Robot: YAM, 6 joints.
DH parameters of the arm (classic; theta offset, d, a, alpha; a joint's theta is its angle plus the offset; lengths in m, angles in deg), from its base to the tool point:
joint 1: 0 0.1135 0.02 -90
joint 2: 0 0 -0.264 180
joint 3: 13.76 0 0.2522 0
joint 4: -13.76 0 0.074 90
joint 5: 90 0 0 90
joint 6: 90 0.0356 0 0
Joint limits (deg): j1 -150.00..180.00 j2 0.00..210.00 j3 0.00..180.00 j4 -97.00..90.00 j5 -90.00..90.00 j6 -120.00..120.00
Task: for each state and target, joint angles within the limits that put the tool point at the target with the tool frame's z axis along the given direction. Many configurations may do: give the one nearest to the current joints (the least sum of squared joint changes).
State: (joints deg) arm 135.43 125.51 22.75 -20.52 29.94 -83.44
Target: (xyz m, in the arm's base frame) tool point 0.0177 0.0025 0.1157 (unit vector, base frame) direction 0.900 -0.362 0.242
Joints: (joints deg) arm 132.99 127.00 3.18 -71.58 24.30 -83.44
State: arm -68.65 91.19 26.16 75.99 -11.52 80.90
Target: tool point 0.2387 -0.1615 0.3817 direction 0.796 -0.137 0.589
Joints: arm -36.67 76.68 49.97 65.98 -21.45 80.90
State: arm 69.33 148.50 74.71 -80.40 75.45 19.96
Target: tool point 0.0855 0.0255 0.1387 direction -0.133 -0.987 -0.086
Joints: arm 33.91 99.49 23.78 -96.88 48.18 19.96
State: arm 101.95 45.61 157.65 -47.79 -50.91 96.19
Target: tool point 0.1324 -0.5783 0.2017 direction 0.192 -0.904 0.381
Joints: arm 102.95 10.30 176.72 -8.83 -0.89 96.19
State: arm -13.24 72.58 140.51 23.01 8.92 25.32
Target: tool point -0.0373 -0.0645 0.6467 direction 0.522 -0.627 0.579
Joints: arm 37.05 48.94 107.06 28.05 54.55 25.32
